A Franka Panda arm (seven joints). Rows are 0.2 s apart.
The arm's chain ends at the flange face. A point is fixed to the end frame.
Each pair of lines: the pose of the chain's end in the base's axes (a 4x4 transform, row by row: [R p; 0 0 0 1], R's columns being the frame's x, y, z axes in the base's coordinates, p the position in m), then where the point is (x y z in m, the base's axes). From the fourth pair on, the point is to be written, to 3 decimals.
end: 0.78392 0.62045 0.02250 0.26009; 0.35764 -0.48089 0.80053 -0.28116; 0.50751 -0.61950 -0.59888 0.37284; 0 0 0 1
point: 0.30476 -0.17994 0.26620
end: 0.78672 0.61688 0.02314 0.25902; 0.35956 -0.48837 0.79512 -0.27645; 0.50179 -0.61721 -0.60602 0.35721; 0 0 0 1
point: 0.30367 -0.17632 0.24954
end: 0.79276 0.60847 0.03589 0.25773; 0.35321 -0.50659 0.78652 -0.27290; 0.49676 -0.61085 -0.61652 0.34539; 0 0 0 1
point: 0.30396 -0.17495 0.23638
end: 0.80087 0.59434 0.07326 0.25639; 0.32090 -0.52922 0.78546 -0.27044; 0.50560 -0.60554 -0.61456 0.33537; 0 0 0 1
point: 0.308 -0.174 0.227
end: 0.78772 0.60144 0.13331 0.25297; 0.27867 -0.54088 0.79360 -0.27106; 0.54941 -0.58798 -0.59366 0.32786; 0 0 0 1
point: 0.313 -0.175 0.224
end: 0.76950 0.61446 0.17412 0.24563; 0.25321 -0.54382 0.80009 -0.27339; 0.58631 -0.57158 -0.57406 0.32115; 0 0 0 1
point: 0.312 -0.177 0.222
